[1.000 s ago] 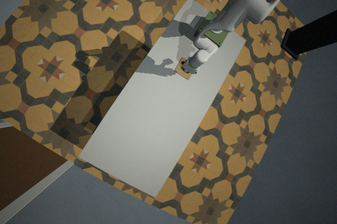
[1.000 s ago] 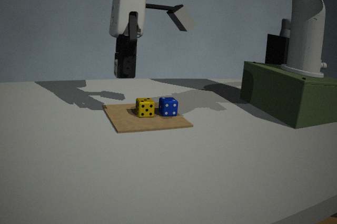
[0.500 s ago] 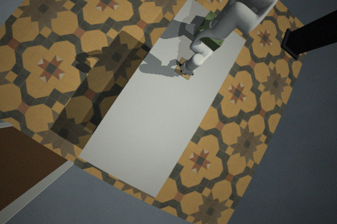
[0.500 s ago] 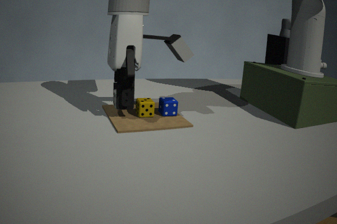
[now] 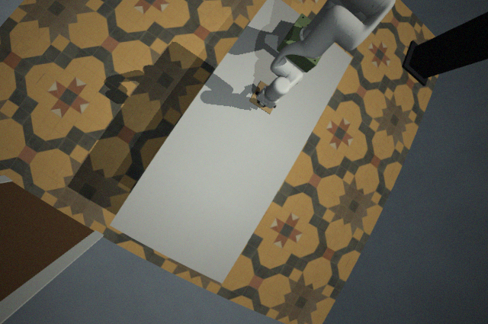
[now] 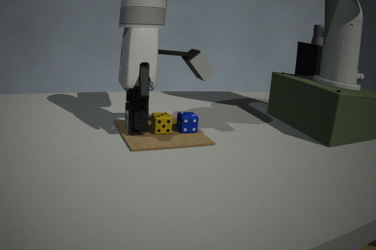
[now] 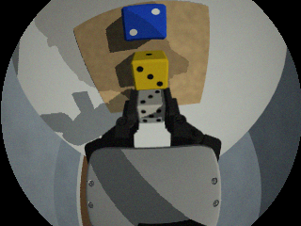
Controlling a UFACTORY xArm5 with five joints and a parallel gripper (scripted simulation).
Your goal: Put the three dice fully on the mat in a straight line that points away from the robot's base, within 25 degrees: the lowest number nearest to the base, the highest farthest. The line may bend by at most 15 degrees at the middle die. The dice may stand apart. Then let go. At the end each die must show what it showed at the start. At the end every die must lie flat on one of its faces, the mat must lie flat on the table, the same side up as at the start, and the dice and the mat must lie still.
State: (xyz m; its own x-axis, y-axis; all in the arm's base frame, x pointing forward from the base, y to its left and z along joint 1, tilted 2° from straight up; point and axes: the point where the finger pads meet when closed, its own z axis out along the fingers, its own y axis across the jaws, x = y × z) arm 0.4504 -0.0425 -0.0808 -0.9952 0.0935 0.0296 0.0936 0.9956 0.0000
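Right now the white die is 10 mm below my hand. The rest, counted from my hand: blue die 90 mm behind, 10 mm to the left, 10 mm below; then yellow die 40 mm behind, 10 mm to the left, 10 mm below; then tan mat 40 mm behind, 30 mm below.
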